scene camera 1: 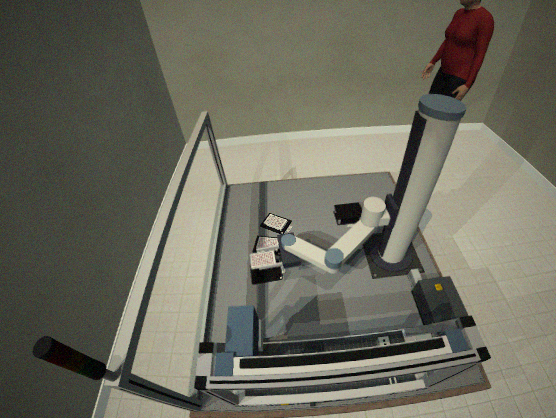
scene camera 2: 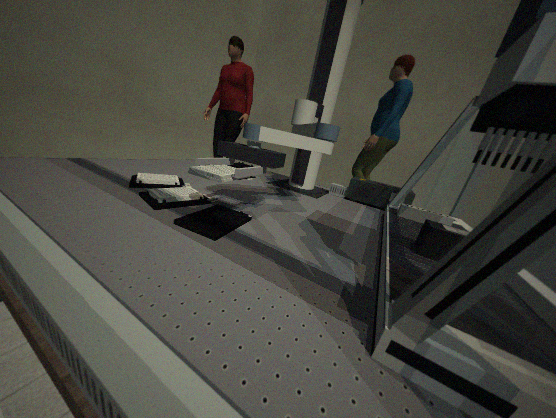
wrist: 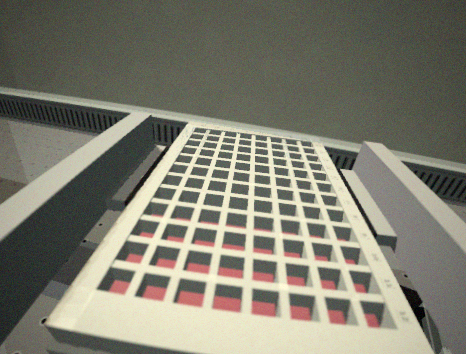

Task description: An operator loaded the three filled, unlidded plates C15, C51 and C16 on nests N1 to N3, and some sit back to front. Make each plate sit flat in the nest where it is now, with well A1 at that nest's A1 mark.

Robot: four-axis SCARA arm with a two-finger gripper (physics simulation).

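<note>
My gripper point(scene camera 1: 270, 259) point(scene camera 2: 228, 168) point(wrist: 254, 146) is shut on a white plate point(scene camera 1: 262, 259) point(scene camera 2: 211, 172) point(wrist: 240, 200) with red-filled wells, one finger along each long side. The plate is raised clear of the black nest point(scene camera 1: 266, 275) point(scene camera 2: 214, 222), which stands bare. In the wrist view small numbers run along its right edge, the nearest looking like 12. A second filled plate point(scene camera 1: 268, 242) point(scene camera 2: 172, 193) sits on the middle nest, and a third point(scene camera 1: 276, 221) point(scene camera 2: 157, 178) on the far nest. Plate names and the nests' A1 marks are too small to read.
A black block point(scene camera 1: 347, 213) lies near the arm's column point(scene camera 1: 422, 185). A blue box point(scene camera 1: 241, 330) and a framed gantry point(scene camera 1: 340, 361) stand at the front of the table, a dark grey box point(scene camera 1: 439, 300) at the right. A glazed frame point(scene camera 1: 167, 227) runs along the left. Two people stand beyond the table.
</note>
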